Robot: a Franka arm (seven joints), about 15 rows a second.
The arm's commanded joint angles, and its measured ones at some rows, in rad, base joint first. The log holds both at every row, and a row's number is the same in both.
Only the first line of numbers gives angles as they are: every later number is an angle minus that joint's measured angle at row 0.
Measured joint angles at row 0:
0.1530 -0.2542 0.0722 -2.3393 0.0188 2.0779 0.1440
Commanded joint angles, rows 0 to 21:
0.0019 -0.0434 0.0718 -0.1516 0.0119 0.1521 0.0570
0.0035 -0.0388 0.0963 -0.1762 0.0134 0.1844 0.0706
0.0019 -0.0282 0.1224 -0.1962 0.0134 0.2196 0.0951
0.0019 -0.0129 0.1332 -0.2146 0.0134 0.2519 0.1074
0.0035 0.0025 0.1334 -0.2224 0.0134 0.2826 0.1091
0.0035 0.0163 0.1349 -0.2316 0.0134 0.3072 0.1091
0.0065 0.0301 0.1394 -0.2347 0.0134 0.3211 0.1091
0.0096 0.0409 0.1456 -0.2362 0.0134 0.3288 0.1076
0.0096 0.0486 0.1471 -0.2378 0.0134 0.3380 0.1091
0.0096 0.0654 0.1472 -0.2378 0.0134 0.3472 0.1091
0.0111 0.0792 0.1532 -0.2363 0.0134 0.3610 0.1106
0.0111 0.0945 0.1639 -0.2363 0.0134 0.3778 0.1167
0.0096 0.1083 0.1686 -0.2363 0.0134 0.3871 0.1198
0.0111 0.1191 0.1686 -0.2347 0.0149 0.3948 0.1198
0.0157 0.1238 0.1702 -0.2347 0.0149 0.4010 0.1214
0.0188 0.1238 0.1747 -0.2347 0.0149 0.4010 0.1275
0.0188 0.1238 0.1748 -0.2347 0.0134 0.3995 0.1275
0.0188 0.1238 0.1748 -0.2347 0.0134 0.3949 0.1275
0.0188 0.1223 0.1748 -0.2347 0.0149 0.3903 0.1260
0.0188 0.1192 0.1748 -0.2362 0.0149 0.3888 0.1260
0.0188 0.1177 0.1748 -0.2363 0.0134 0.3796 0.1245
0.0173 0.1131 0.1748 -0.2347 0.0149 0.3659 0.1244
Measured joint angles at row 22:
0.0101 0.1203 0.1728 -0.2383 0.0004 0.3835 0.1044
